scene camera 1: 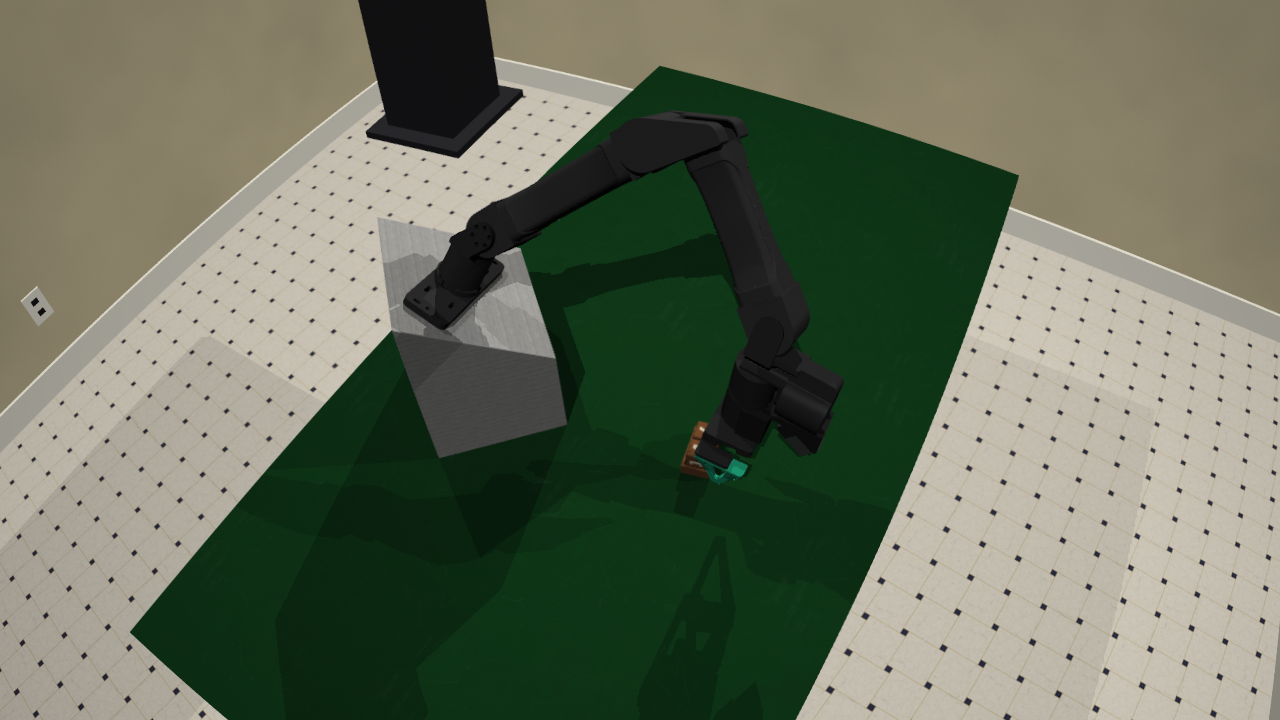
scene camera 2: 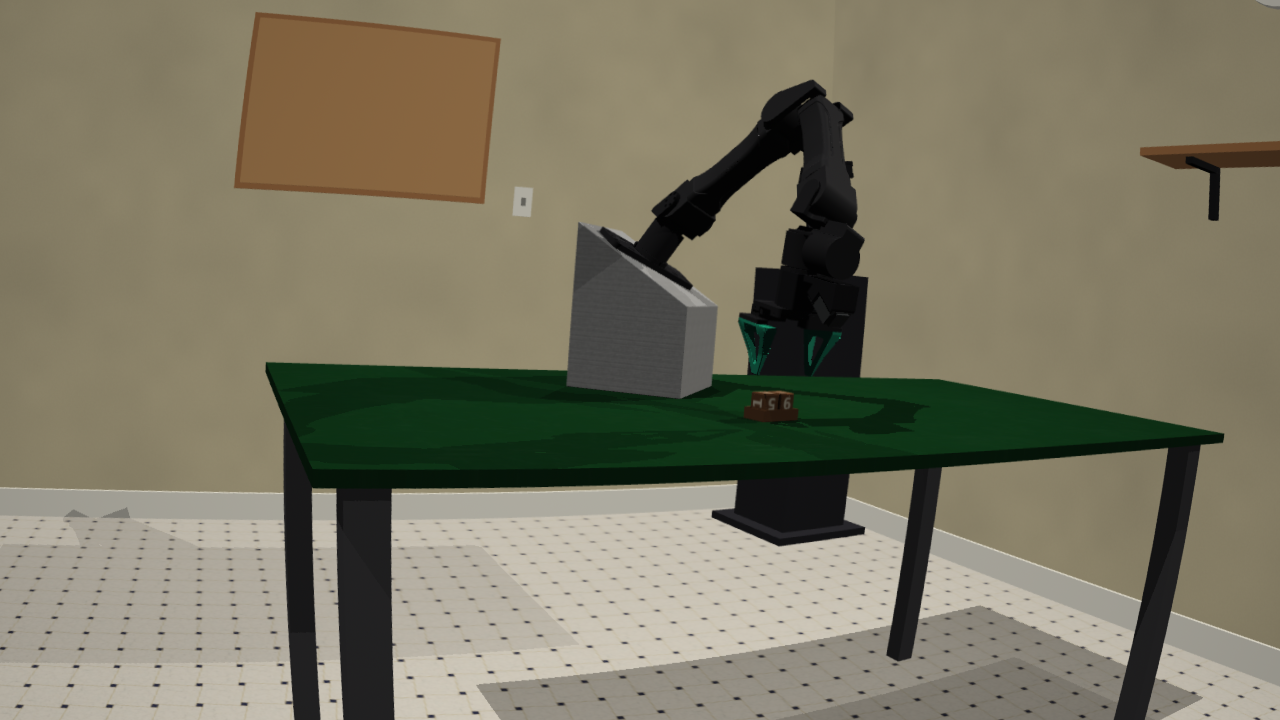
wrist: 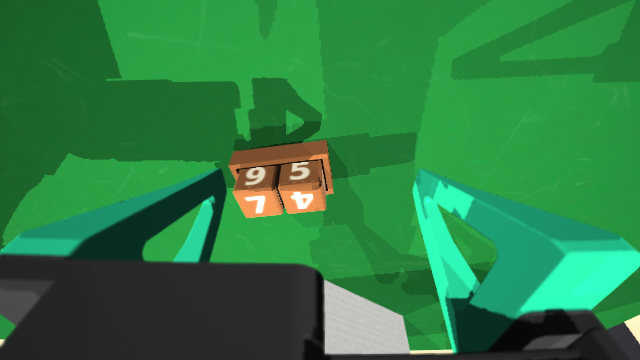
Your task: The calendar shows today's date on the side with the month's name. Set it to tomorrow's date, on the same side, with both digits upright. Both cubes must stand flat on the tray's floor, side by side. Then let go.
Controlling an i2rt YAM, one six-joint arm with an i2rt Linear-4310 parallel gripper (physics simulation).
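Frame: origin at the arm's base, x ahead, y left, z up, level; centimetres.
Seen in the pictures: gripper, fingertip midpoint: (scene camera 1: 730, 454) (scene camera 2: 782, 375) (wrist: 319, 179); arm's base at its link origin: (scene camera 1: 455, 285) (scene camera 2: 645, 261).
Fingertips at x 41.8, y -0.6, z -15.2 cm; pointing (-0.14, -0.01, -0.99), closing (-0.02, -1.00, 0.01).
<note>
Pixels of each thing's top centre, then the offset from my fingertips to it. Level surfaces: height alone.
- left cube at its top centre: (wrist: 258, 204) (scene camera 1: 705, 430) (scene camera 2: 780, 392) dx -5.5, dy +4.5, dz -3.2 cm
- right cube at its top centre: (wrist: 303, 200) (scene camera 1: 699, 448) (scene camera 2: 765, 392) dx -5.1, dy +1.3, dz -3.2 cm
- green table at its surface level: dz -7.3 cm
The small brown tray (scene camera 1: 687, 471) (scene camera 2: 757, 415) (wrist: 300, 151) stands on the green table. Two brown cubes sit side by side in it. In the wrist view the left cube (scene camera 2: 785, 402) (wrist: 240, 195) shows a 7 on one face and a 9-or-6 shape on the face beside the tray's wall; the right cube (scene camera 2: 770, 403) (wrist: 288, 204) shows a turned 4 and a 5. The month's name cannot be read. My gripper (scene camera 2: 785, 370) (wrist: 319, 179) is open and empty, above the tray, which lies nearer its left finger in the wrist view. The gripper partly hides the tray in scene camera 1.
The grey wedge-shaped base block (scene camera 1: 483, 385) (scene camera 2: 631, 335) (wrist: 362, 320) carries the arm and stands on the green table (scene camera 1: 358, 546) (scene camera 2: 537, 443). A black pillar (scene camera 1: 434, 62) (scene camera 2: 792, 510) stands on the floor behind the table. Arm shadows fall across the table.
</note>
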